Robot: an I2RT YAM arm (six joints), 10 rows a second.
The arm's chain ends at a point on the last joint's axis. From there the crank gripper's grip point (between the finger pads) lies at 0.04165 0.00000 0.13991 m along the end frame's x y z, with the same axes.
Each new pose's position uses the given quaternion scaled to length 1; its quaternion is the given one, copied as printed.
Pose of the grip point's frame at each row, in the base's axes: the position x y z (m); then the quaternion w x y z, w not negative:
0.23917 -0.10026 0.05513 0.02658 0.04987 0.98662 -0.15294
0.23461 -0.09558 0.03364 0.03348 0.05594 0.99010 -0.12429
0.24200 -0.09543 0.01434 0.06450 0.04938 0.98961 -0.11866
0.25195 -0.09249 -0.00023 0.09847 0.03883 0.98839 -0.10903
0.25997 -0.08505 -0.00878 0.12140 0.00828 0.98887 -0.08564
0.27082 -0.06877 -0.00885 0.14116 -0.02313 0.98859 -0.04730
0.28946 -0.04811 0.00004 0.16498 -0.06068 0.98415 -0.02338
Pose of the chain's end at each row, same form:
0.27535 -0.06143 0.19112 0.02658 0.04987 0.98662 -0.15294
0.26858 -0.06489 0.17225 0.03348 0.05594 0.99010 -0.12429
0.26688 -0.06511 0.15495 0.06450 0.04938 0.98961 -0.11866
0.26662 -0.06357 0.14210 0.09847 0.03883 0.98839 -0.10903
0.26699 -0.06089 0.13501 0.12140 0.00828 0.98887 -0.08564
0.27141 -0.05414 0.13639 0.14116 -0.02313 0.98859 -0.04730
0.28271 -0.03918 0.14559 0.16498 -0.06068 0.98415 -0.02338

